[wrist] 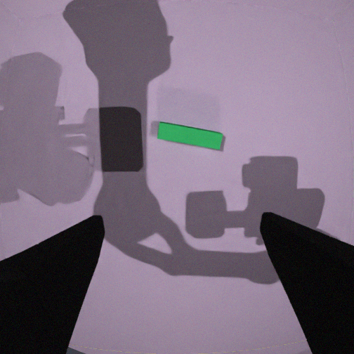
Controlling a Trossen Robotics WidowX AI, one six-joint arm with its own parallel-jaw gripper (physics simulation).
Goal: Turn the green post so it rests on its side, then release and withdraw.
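Note:
The green post (190,136) lies on its side on the pale purple surface, a little above the middle of the wrist view. Its long side runs nearly left to right, with the right end slightly lower in the view. My gripper (183,223) is open, with its two black fingers wide apart at the lower left and lower right. The post is beyond the fingertips and apart from them, and nothing is between the fingers.
The pale purple surface (280,90) spreads around the post. Dark shadows of the arm fall on it to the left, below and at the lower right of the post. A small dark edge shows at the bottom left corner.

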